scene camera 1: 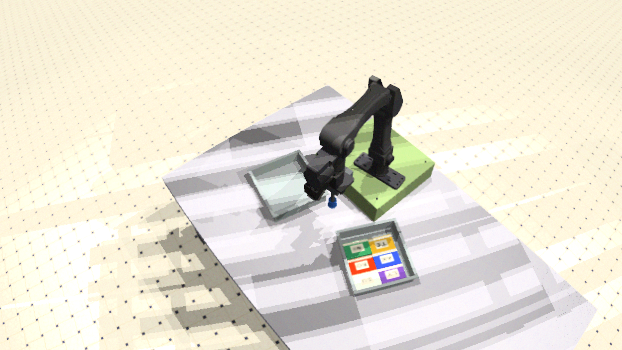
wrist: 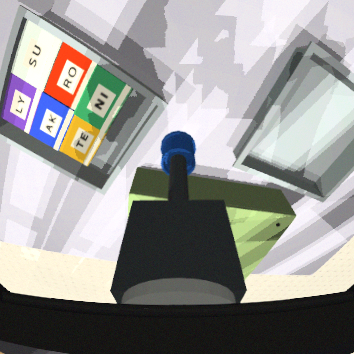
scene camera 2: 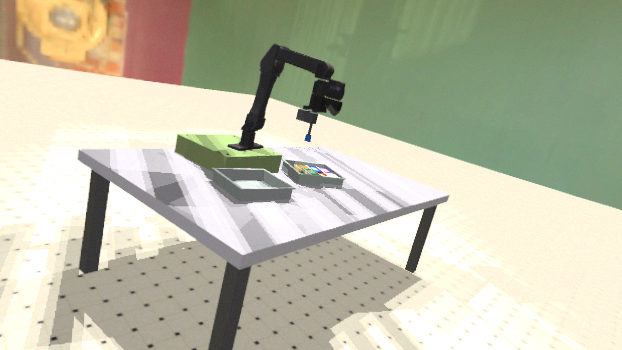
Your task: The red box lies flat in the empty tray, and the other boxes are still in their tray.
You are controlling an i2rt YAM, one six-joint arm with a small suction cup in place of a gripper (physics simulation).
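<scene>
A grey tray (scene camera 1: 280,182) rests on the table. My suction cup (wrist: 174,140) carries nothing and is 27 cm from the middle of a grey tray (scene camera 1: 389,226), above it.
</scene>
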